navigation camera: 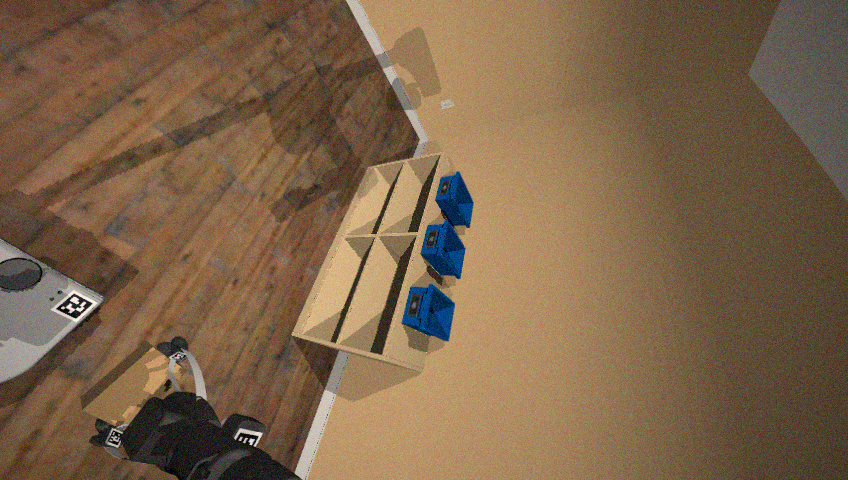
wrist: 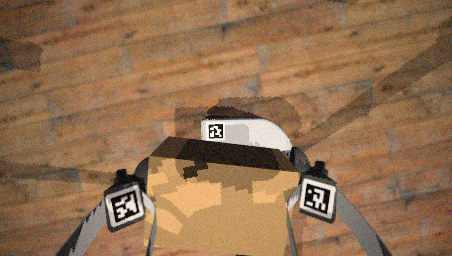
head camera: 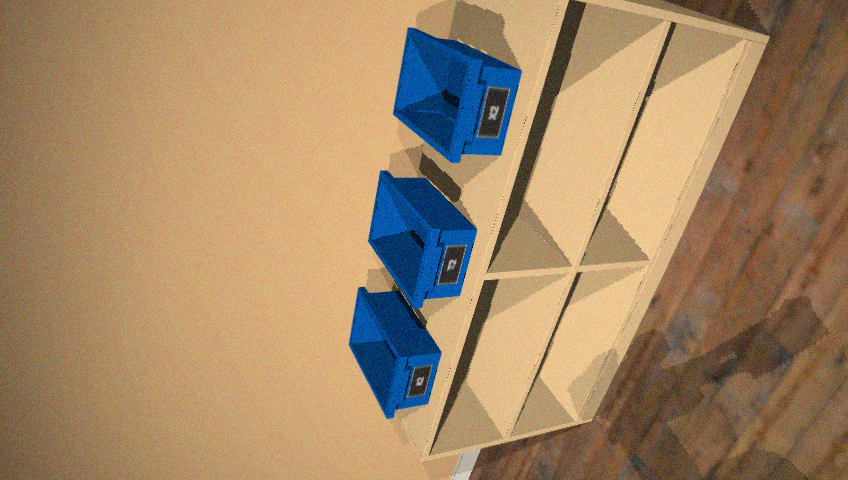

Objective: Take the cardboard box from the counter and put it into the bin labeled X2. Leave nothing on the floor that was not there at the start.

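Pixels of known places: gripper, between the fingertips: (navigation camera: 139, 382); robot's base, origin of its link: (navigation camera: 17, 271).
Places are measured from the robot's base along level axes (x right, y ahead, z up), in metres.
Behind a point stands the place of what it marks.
Note:
The cardboard box (navigation camera: 127, 386) {x 0.152, y -0.024, z 0.758 m} (wrist: 225, 205) is held between the fingers of my gripper (navigation camera: 142, 392) {x 0.178, y -0.023, z 0.715 m} (wrist: 221, 170) {x 0.178, y -0.023, z 0.715 m}, which is shut on it. In the wrist view both fingertips press on the box's left and right sides, and floor shows behind it. The bin labeled X2 (head camera: 493, 113) {x 0.884, y 0.532, z 0.652 m} is blue and open-topped. It stands upright on top of a wooden shelf unit, at the upper end of a row of bins in the head view. In the navigation view the bin nearest my gripper (navigation camera: 428, 312) is at the lower end of that row; its label is too small to read. The gripper is apart from the bins.
A blue bin labeled T2 (head camera: 452, 264) {x 0.814, y 0.873, z 0.652 m} and another blue bin (head camera: 419, 380) {x 0.744, y 1.212, z 0.654 m} with a hard-to-read label stand on the shelf unit (head camera: 529, 274) {x 0.766, y 0.872, z 0.471 m} (navigation camera: 357, 236) {x 0.768, y 0.865, z 0.189 m}. A wall is behind it. My base (navigation camera: 35, 327) {x 0.108, y -0.077, z 0.160 m} (wrist: 260, 132) is on the wooden floor (navigation camera: 196, 71) {x -0.228, y 0.842, z 0.000 m} (wrist: 150, 60).

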